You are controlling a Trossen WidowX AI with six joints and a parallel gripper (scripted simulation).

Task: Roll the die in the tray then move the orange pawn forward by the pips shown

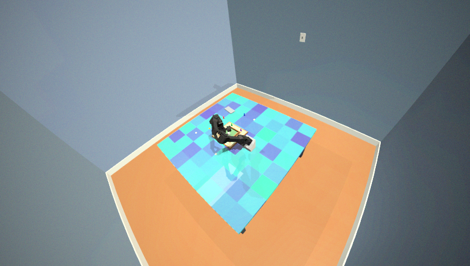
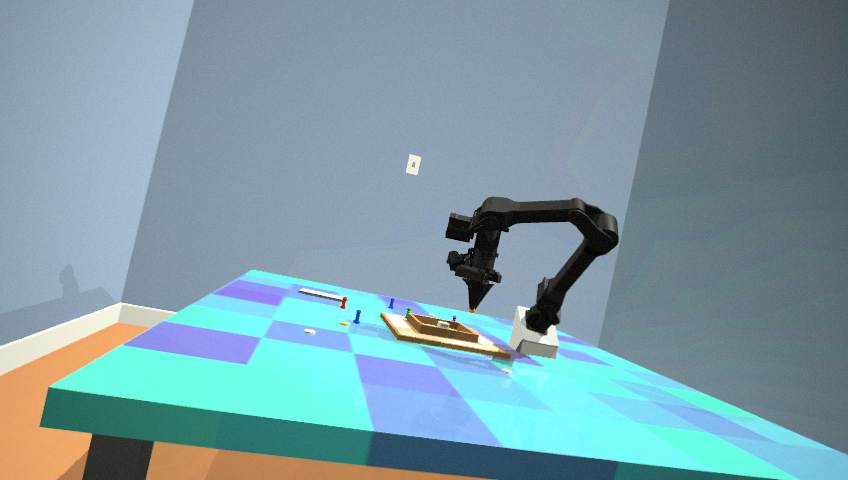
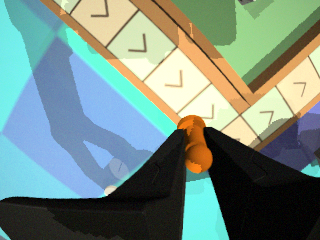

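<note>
The die lies 4 cm ahead of my gripper tip, 10 cm to the right of it and 7 cm below it. Also, from my gripper tip: purple pawn: 1 cm behind, 23 cm to the right, 7 cm below; then green felt tray: 4 cm ahead, 11 cm to the right, 9 cm below; then orange pawn: 1 cm above.
</note>
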